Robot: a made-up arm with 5 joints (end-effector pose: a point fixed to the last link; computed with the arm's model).
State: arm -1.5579 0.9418 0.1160 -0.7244 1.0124
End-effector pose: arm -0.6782 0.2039 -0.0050 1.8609 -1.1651 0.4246
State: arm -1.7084 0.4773 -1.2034 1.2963 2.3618
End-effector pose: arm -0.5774 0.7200 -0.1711 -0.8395 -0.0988 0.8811
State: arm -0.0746 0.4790 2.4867 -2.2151 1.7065
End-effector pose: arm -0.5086 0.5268 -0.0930 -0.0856 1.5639 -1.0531
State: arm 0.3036 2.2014 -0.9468 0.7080 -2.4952
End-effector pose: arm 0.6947 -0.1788 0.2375 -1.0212 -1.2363 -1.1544
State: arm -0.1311 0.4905 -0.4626 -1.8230 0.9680
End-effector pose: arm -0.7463 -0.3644 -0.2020 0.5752 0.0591 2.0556
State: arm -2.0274 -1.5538 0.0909 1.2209 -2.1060
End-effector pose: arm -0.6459 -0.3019 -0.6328 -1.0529 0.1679 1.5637
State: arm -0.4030 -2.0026 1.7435 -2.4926 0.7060
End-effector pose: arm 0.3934 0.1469 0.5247 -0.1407 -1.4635 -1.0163
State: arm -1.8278 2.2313 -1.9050 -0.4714 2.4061
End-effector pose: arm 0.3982 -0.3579 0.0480 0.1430 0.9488 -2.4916
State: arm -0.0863 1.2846 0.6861 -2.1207 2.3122
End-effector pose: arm -0.5823 0.0658 0.0978 0.6066 1.0462 0.6134
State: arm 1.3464 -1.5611 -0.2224 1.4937 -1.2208
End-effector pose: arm -0.8707 0.2435 0.4988 1.5219 -1.4347 1.5415
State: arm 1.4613 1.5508 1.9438 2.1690 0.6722
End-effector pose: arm -0.7365 -0.0611 -0.2780 -0.5167 2.3962 -0.8508
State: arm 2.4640 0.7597 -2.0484 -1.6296 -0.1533
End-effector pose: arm -0.5374 -0.6901 0.3986 0.0187 0.5871 2.2059
